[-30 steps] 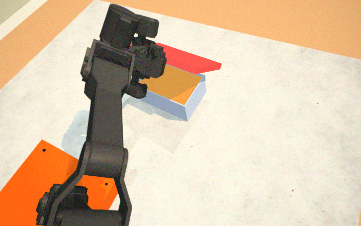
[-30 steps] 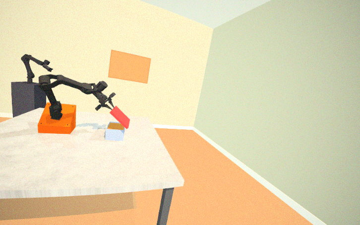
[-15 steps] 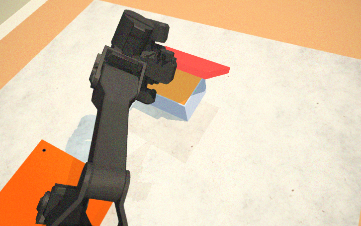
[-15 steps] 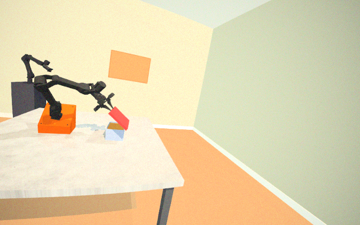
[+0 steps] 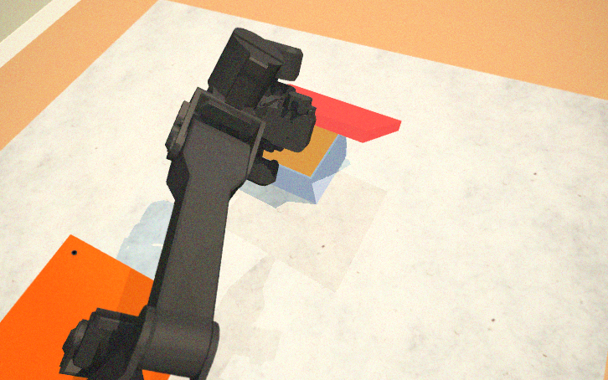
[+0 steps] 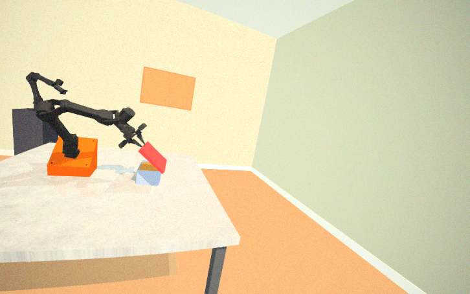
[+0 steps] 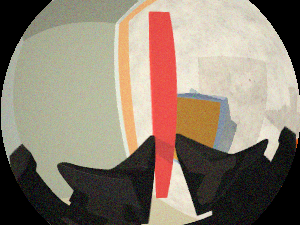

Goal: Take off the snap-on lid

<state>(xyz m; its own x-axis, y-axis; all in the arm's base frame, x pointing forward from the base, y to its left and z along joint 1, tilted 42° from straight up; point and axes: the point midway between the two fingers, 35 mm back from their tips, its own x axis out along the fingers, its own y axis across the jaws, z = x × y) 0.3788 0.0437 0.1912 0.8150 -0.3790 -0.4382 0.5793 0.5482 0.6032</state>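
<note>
Right now the red lid is 60 mm ahead of my gripper tip and 50 mm below it. Round my gripper tip: storage box: 190 mm below, 80 mm to the left, 40 mm ahead.
</note>
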